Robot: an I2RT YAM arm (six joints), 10 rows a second.
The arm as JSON. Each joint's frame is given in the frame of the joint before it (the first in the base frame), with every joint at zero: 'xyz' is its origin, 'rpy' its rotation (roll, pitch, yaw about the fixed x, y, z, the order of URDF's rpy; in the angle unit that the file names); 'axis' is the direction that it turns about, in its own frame. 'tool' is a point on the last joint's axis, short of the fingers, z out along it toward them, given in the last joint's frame.
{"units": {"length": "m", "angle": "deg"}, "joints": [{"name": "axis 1", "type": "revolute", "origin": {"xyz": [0.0, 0.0, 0.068], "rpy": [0.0, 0.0, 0.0]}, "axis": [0.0, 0.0, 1.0]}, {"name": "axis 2", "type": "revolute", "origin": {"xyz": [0.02, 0.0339, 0.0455], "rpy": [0.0, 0.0, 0.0]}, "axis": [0.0, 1.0, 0.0]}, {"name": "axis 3", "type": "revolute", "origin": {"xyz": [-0.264, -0.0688, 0.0], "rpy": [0.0, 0.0, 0.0]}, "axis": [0.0, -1.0, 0.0]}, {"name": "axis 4", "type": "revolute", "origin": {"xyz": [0.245, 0.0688, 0.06], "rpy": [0.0, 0.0, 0.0]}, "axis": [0.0, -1.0, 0.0]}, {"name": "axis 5", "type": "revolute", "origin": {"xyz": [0.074, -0.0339, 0.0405], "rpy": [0.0, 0.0, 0.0]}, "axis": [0.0, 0.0, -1.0]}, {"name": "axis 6", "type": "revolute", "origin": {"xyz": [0.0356, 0.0, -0.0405], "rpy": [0.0, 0.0, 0.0]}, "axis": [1.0, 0.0, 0.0]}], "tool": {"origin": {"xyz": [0.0, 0.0, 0.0], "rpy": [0.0, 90.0, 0.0]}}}
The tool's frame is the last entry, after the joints.
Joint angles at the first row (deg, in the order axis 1, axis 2, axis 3, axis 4, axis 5, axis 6):
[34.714 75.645 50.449 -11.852 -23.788 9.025]
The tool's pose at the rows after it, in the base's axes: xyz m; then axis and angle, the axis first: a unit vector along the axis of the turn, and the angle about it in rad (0 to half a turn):
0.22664, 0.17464, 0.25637, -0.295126, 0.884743, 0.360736, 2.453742
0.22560, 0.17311, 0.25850, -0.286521, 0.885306, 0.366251, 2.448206
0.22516, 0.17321, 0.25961, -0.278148, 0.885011, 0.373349, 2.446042
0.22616, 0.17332, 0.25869, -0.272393, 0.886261, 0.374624, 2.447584
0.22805, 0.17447, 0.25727, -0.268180, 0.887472, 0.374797, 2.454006
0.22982, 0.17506, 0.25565, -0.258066, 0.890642, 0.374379, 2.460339
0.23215, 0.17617, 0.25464, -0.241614, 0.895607, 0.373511, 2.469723
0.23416, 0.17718, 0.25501, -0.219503, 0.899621, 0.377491, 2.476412
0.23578, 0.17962, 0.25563, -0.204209, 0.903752, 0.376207, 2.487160
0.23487, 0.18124, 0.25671, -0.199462, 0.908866, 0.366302, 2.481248
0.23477, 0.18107, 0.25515, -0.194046, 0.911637, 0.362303, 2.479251
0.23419, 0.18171, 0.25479, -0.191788, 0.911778, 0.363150, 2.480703
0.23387, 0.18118, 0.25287, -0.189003, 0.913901, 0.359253, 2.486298
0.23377, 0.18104, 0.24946, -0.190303, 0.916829, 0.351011, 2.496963
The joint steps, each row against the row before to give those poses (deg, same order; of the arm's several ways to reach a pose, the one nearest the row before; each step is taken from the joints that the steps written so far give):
[0.002 -0.437 -0.247 0.474 -0.205 1.054]
[-0.139 -0.661 -0.255 0.368 -0.043 1.116]
[0.053 -0.255 -0.199 0.709 -0.125 1.297]
[-0.088 0.228 -0.078 0.393 0.073 0.621]
[-0.023 0.635 0.216 0.173 0.017 0.444]
[-0.063 0.516 0.083 0.236 0.349 1.006]
[-0.003 0.664 0.373 0.023 0.682 1.688]
[0.009 0.418 0.309 0.426 0.607 2.536]
[0.306 0.634 0.765 -0.447 0.850 1.737]
[0.555 -0.015 0.391 -0.691 1.751 0.277]
[0.069 0.027 -0.278 0.184 0.746 0.377]
[0.182 -0.015 -0.112 0.158 0.145 0.394]
[-0.012 0.046 -0.218 -0.259 0.312 0.107]
[0.033 0.335 -0.132 -0.658 0.381 -0.472]

